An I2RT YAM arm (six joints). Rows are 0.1 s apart.
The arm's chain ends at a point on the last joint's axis. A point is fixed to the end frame.
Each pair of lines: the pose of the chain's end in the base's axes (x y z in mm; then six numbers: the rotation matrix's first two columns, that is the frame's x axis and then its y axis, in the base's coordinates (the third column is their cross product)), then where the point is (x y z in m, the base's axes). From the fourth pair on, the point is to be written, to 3 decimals.
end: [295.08 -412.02 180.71 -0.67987 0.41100 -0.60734 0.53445 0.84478 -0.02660]
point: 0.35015 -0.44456 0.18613
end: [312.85 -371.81 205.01 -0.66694 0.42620 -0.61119 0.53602 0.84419 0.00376]
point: 0.36775 -0.40456 0.21078
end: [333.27 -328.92 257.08 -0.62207 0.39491 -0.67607 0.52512 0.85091 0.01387]
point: 0.38791 -0.36070 0.26826
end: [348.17 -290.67 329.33 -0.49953 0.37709 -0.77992 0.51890 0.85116 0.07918]
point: 0.400 -0.322 0.350
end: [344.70 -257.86 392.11 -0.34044 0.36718 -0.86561 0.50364 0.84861 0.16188]
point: 0.391 -0.289 0.423
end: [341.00 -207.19 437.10 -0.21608 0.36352 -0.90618 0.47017 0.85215 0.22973]
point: 0.383 -0.238 0.474
